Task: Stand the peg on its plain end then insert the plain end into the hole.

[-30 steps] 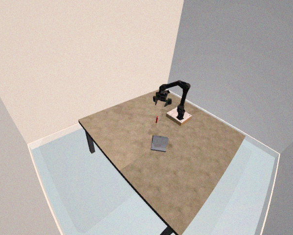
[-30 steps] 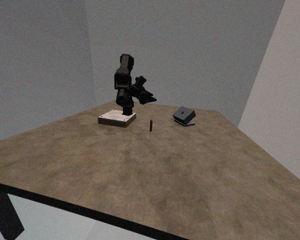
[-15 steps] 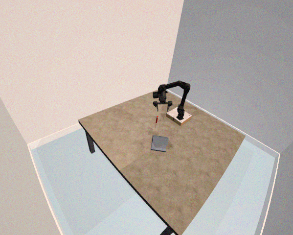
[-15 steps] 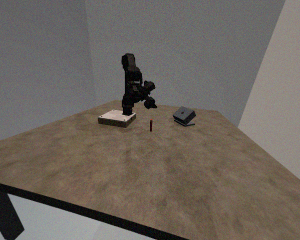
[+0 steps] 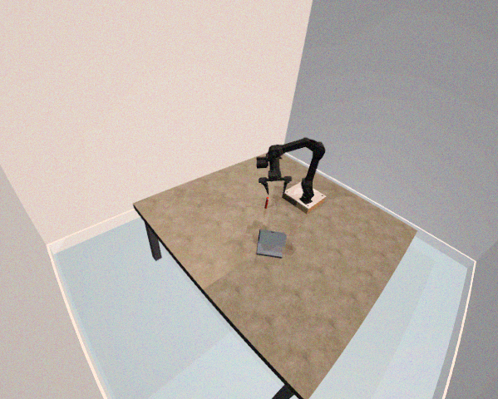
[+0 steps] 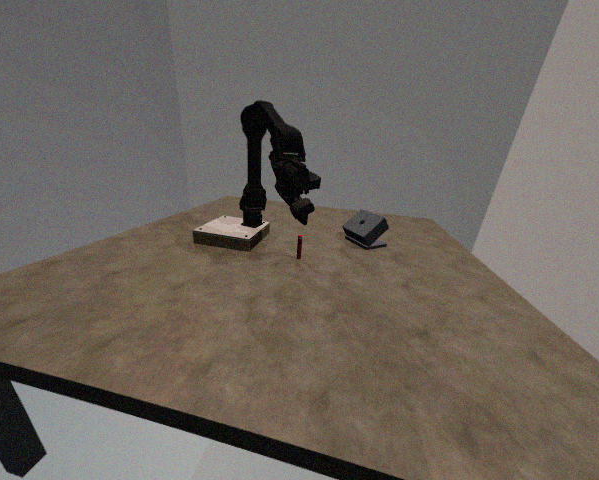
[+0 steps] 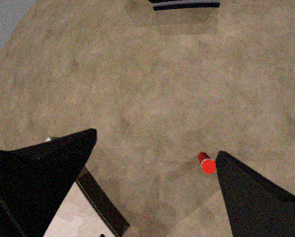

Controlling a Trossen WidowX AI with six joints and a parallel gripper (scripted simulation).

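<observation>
My gripper tip is now 7 cm above the red peg, 4 cm to the left of it and 2 cm short of it. The rest, counted from my gripper tip: grey sloped panel 22 cm to the left, 19 cm ahead, 6 cm below.
</observation>
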